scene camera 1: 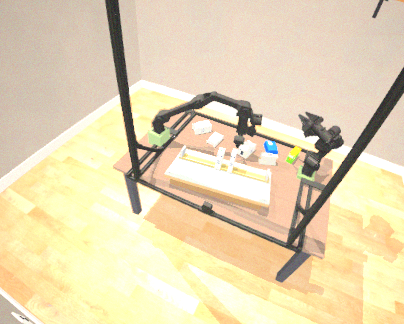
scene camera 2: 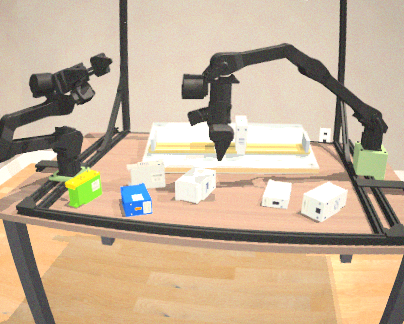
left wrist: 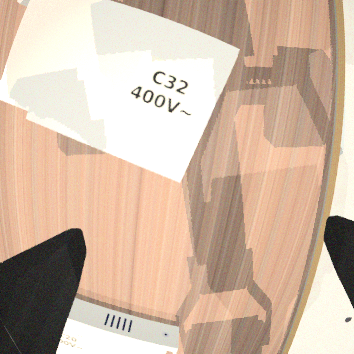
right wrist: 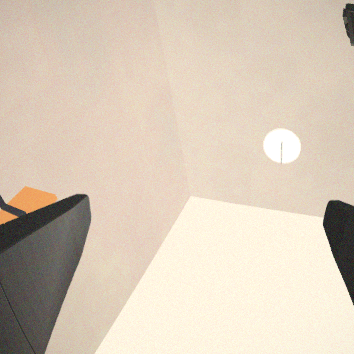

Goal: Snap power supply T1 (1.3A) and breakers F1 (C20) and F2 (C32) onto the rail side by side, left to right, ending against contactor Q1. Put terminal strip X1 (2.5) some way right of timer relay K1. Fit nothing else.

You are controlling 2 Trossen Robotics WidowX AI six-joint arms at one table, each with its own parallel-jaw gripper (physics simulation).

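Places are measured from the left arm's base along level axes (x back, y left, z down), in centimetres.
Pixels of known places: left gripper, fingertip midpoint: (scene camera 2: 218,155) (left wrist: 207,236); right gripper, fingertip midpoint: (scene camera 1: 302,113) (scene camera 2: 100,65) (right wrist: 212,211); left arm's base at its link origin: (scene camera 1: 158,130) (scene camera 2: 371,147); right arm's base at its link origin: (scene camera 1: 307,172) (scene camera 2: 69,172).
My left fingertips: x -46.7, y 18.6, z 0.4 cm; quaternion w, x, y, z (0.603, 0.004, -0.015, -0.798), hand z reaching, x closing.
For each thing: its middle in the pictures, then the offset to it from my left fingertips.
- Breaker C32 at the middle of its body: (left wrist: 107,72) (scene camera 2: 196,184) (scene camera 1: 246,148) dx -4.7, dy +6.2, dz +6.7 cm
- Breaker C20 at the middle of its body: (left wrist: 107,343) (scene camera 2: 277,193) (scene camera 1: 214,139) dx +17.4, dy +3.7, dz +8.1 cm
- white box at the middle of its body: (scene camera 2: 325,200) (scene camera 1: 201,127) dx +30.4, dy +8.4, dz +6.7 cm
- off-white block at the middle of its body: (scene camera 2: 145,174) (scene camera 1: 268,158) dx -19.8, dy +4.7, dz +6.0 cm
- blue block at the middle of its body: (scene camera 2: 135,199) (scene camera 1: 270,148) dx -17.9, dy +17.3, dz +7.5 cm
- green-yellow block at the middle of its body: (scene camera 2: 83,188) (scene camera 1: 293,155) dx -32.9, dy +18.2, dz +6.0 cm
Breaker C32 (scene camera 1: 247,149) (scene camera 2: 194,186) (left wrist: 150,95), a broad white block, lies on the table behind the board in scene camera 1. Breaker C20 (scene camera 1: 215,139) (scene camera 2: 276,194) (left wrist: 125,341), smaller and white, shows partly at the left wrist view's bottom. Two upright white modules stand on the rail (scene camera 1: 255,175) (scene camera 2: 280,148), close together; their labels are unreadable. My left gripper (scene camera 1: 240,143) (scene camera 2: 220,158) (left wrist: 207,236) is open and empty, above the table between the breakers and the board. My right gripper (scene camera 1: 306,120) (scene camera 2: 105,63) (right wrist: 212,211) is open and empty, raised high, facing the wall.
A white box (scene camera 1: 202,127) (scene camera 2: 324,202), an off-white block (scene camera 1: 267,159) (scene camera 2: 150,176), a blue block (scene camera 1: 270,147) (scene camera 2: 136,201) and a green-yellow block (scene camera 1: 293,155) (scene camera 2: 86,190) lie loose; their labels are unreadable. The white board (scene camera 1: 225,187) (scene camera 2: 280,163) carries the rail. A black frame surrounds the table.
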